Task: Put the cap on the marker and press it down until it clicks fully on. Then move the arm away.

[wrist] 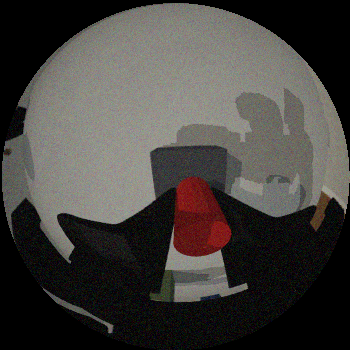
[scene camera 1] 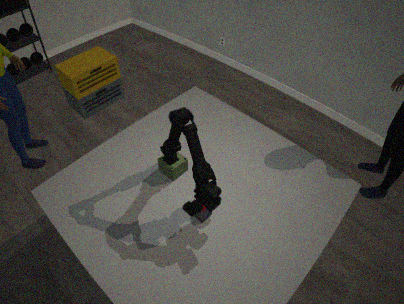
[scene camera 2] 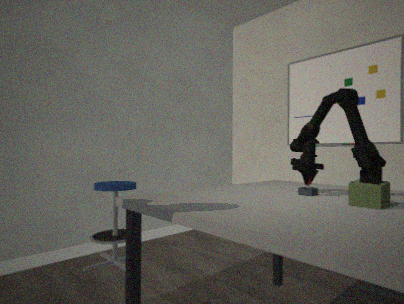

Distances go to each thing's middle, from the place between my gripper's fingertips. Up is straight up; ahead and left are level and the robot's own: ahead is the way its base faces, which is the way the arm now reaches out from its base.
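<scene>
There's the red cap (wrist: 200, 228), and it's 30 mm above my hand.
</scene>
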